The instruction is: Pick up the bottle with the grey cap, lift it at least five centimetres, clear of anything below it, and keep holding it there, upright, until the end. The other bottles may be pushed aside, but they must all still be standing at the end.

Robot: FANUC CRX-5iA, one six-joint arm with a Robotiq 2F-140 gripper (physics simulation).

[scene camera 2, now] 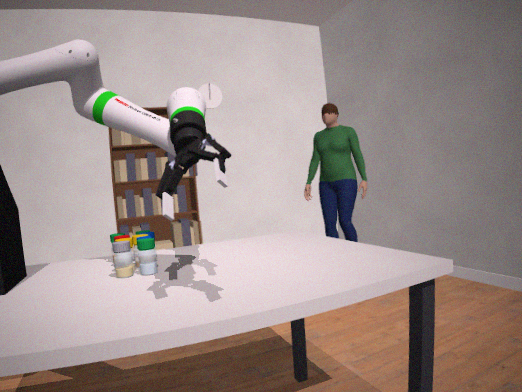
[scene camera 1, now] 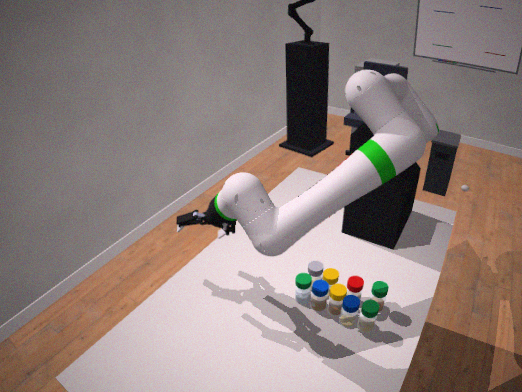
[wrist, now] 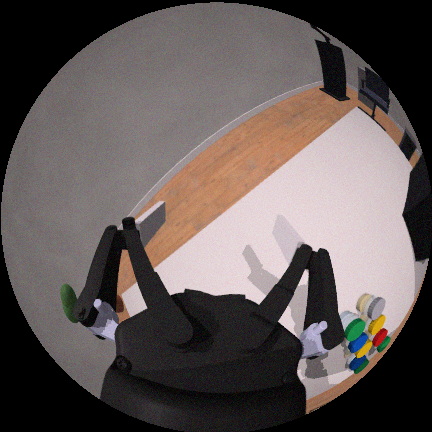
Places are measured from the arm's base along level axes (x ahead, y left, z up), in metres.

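Where they show: gripper, between the fingertips: (scene camera 2: 194, 201) (scene camera 1: 198, 231) (wrist: 219, 217).
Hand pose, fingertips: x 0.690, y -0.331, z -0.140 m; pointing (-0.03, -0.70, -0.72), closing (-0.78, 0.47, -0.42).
Observation:
Things, the pixels of their centre, and the offset from my fingertips. Level surfaces: height alone.
- bottle with the grey cap, middle of its body: (wrist: 369, 304) (scene camera 2: 122, 259) (scene camera 1: 315, 276) 0.215 m back, 0.339 m left, 0.166 m down
- white table, height of its surface: 0.219 m down
- green-capped bottle, middle of its body: (wrist: 349, 324) (scene camera 2: 147, 256) (scene camera 1: 303, 289) 0.141 m back, 0.342 m left, 0.166 m down
- yellow-capped bottle, middle of its body: (wrist: 370, 320) (scene camera 2: 125, 255) (scene camera 1: 329, 284) 0.216 m back, 0.402 m left, 0.166 m down
- blue-capped bottle, middle of its body: (wrist: 352, 336) (scene camera 2: 146, 253) (scene camera 1: 319, 296) 0.148 m back, 0.405 m left, 0.166 m down
- red-capped bottle, middle of its body: (scene camera 1: 353, 292) (scene camera 2: 123, 251) 0.234 m back, 0.489 m left, 0.166 m down
The bottle with the grey cap (scene camera 1: 315, 269) (scene camera 2: 122, 258) (wrist: 377, 307) stands upright on the white table (scene camera 1: 150, 325) (scene camera 2: 280, 280) (wrist: 350, 190), at one corner of a tight group. A green-capped bottle (scene camera 1: 303, 286) (scene camera 2: 147, 256) (wrist: 354, 329) and a yellow-capped bottle (scene camera 1: 330, 276) (wrist: 376, 324) stand beside it; a blue-capped bottle (scene camera 1: 320, 291) (wrist: 358, 343) is close too. In scene camera 1 its lower part is partly hidden. My gripper (scene camera 1: 200, 231) (scene camera 2: 194, 193) (wrist: 219, 217) is open and empty, high above the table and off to the side of the group, its fingers tilted.
A red-capped bottle (scene camera 1: 355, 284) (wrist: 380, 337) and several more with yellow, blue and green caps stand upright in the group. The black robot pedestal (scene camera 1: 375, 215) stands behind them. A person in green (scene camera 2: 335, 155) stands beyond the table, near the wall. A bookshelf (scene camera 2: 114, 180) is behind the arm.

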